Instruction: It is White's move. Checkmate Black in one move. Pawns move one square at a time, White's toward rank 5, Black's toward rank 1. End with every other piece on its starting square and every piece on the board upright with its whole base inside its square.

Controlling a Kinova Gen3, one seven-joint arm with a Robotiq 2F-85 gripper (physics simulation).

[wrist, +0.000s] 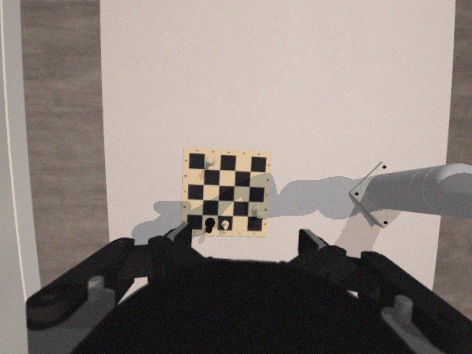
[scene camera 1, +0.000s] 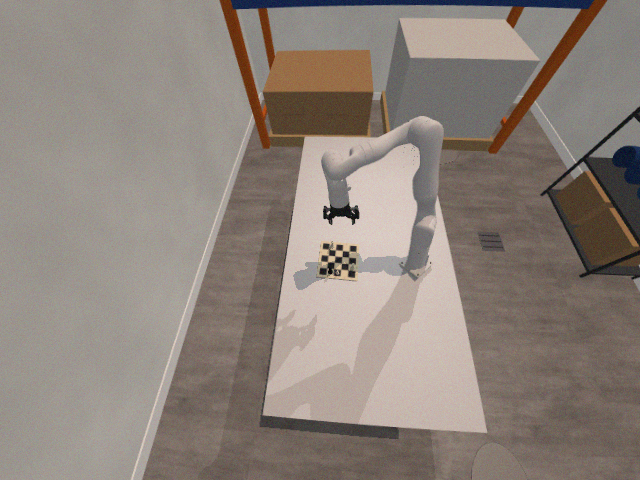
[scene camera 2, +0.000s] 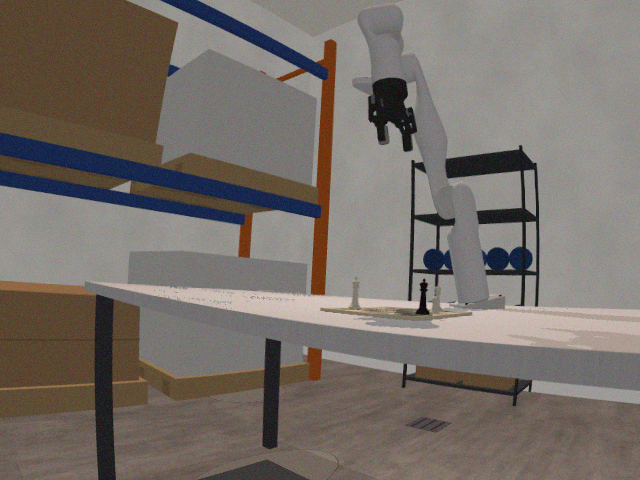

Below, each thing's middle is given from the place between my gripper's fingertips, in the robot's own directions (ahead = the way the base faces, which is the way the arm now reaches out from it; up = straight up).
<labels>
I see the chessboard [scene camera 1: 341,257] 340 mm below my hand, 20 mm to the left of it and 10 mm ahead of it.
</labels>
